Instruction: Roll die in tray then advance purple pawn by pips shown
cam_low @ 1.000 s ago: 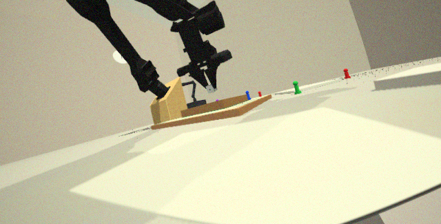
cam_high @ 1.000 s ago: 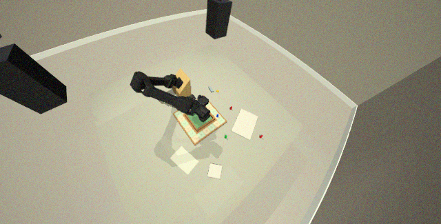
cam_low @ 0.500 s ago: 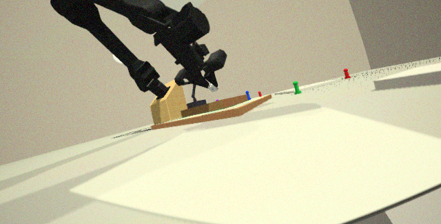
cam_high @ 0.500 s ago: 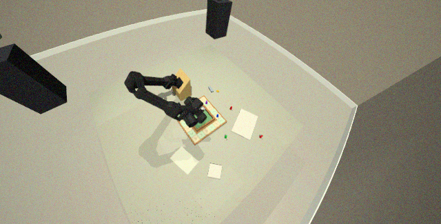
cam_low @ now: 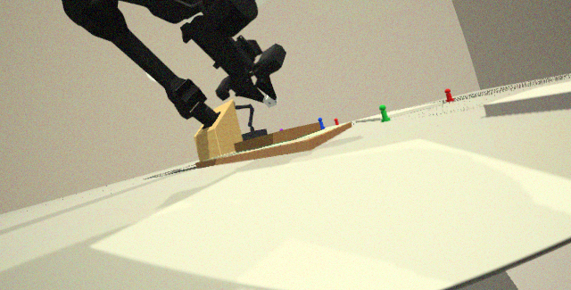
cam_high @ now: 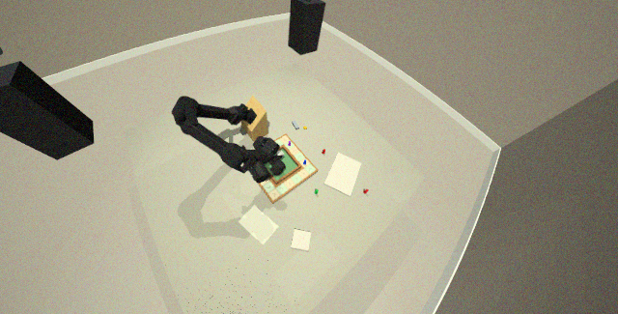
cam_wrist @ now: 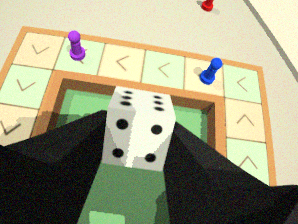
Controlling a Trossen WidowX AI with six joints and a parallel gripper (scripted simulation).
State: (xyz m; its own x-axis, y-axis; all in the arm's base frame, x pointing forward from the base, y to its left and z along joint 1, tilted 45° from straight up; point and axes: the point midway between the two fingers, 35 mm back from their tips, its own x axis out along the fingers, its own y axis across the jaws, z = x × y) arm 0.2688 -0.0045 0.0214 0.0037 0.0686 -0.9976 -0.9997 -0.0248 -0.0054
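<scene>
My gripper tip is now right at the white die. The rest, counted from my gripper tip: purple pawn 70 mm behind, 110 mm to the left, 90 mm below; blue pawn 70 mm ahead, 110 mm to the left, 90 mm below; green tray 110 mm below.
</scene>
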